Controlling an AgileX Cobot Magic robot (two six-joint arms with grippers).
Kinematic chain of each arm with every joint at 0, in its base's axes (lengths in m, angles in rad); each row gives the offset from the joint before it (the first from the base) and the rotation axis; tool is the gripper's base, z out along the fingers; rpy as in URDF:
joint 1: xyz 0 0 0.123 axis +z
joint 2: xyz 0 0 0 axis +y
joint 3: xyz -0.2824 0 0.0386 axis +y
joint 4: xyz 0.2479 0 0.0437 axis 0.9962 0 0.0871
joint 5: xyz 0 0 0 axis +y
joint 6: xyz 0.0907 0 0.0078 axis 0.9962 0 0.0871
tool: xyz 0 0 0 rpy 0 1.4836 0
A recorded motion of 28 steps. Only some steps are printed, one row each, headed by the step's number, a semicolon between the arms.
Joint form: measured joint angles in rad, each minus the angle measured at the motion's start. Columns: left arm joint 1, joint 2, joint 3, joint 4, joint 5, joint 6; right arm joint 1, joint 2, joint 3, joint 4, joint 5, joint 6.
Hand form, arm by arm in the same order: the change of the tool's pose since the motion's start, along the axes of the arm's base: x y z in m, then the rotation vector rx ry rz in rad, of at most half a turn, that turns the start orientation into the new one. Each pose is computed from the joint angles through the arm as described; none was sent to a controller.
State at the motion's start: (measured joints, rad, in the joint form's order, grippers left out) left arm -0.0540 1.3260 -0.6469 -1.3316 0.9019 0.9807; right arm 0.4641 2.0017 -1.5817 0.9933 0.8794 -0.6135
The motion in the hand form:
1: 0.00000 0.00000 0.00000 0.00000 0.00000 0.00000; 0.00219 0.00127 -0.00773 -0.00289 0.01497 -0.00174
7: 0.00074 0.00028 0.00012 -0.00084 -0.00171 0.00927; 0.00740 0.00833 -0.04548 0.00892 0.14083 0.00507
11: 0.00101 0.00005 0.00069 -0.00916 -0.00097 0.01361; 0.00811 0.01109 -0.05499 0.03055 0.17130 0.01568
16: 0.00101 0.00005 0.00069 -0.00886 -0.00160 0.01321; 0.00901 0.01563 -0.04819 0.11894 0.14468 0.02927
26: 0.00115 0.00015 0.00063 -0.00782 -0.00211 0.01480; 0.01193 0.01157 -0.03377 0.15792 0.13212 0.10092
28: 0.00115 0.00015 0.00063 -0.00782 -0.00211 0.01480; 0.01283 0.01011 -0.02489 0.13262 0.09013 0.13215
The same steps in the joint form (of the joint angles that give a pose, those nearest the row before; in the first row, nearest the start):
1: 0.0000 0.0000 0.0000 0.0000 0.0000 0.0000; 0.0000 0.0184 0.0000 0.0070 -0.0023 -0.0039
7: 0.0000 0.0000 0.0000 -0.0058 -0.0075 0.0000; 0.0000 0.1110 0.0000 0.0693 0.0327 -0.0088
11: 0.0000 0.0000 0.0000 -0.0151 -0.0064 0.0000; 0.0000 0.1375 0.0000 0.1098 0.0487 -0.0327
16: 0.0000 0.0000 0.0000 -0.0151 -0.0064 0.0008; 0.0000 0.1375 0.0000 0.2218 0.0564 -0.1226
26: 0.0000 0.0000 0.0000 -0.0151 -0.0084 0.0008; -0.0208 0.1376 -0.0465 0.2269 0.1489 -0.1474
28: 0.0000 0.0000 0.0000 -0.0151 -0.0084 0.0008; -0.0229 0.1281 -0.0745 0.1792 0.1636 -0.1475

